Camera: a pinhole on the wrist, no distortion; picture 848 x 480 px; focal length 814.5 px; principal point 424.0 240.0 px. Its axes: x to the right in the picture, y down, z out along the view. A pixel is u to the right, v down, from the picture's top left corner.
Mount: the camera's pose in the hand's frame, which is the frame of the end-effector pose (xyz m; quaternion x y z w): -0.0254 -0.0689 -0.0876 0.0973 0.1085 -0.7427 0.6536
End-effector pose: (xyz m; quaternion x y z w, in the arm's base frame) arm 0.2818 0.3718 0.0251 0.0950 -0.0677 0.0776 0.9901
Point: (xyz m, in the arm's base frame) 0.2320 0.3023 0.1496
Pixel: 59.2 138.4
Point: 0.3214 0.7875 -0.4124
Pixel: behind the camera
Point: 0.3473 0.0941 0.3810
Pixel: 407.5 408.8
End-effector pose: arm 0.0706 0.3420 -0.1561 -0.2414 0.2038 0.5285 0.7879
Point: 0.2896 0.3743 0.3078
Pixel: 528.0 38.9
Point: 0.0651 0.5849 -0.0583
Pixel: outside the picture
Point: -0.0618 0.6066 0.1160
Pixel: outside the picture
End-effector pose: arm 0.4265 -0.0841 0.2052 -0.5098 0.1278 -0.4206 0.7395
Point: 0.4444 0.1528 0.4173
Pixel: 386.1 26.3
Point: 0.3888 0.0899 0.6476
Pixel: 767.3 244.7
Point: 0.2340 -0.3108 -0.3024
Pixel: behind the camera
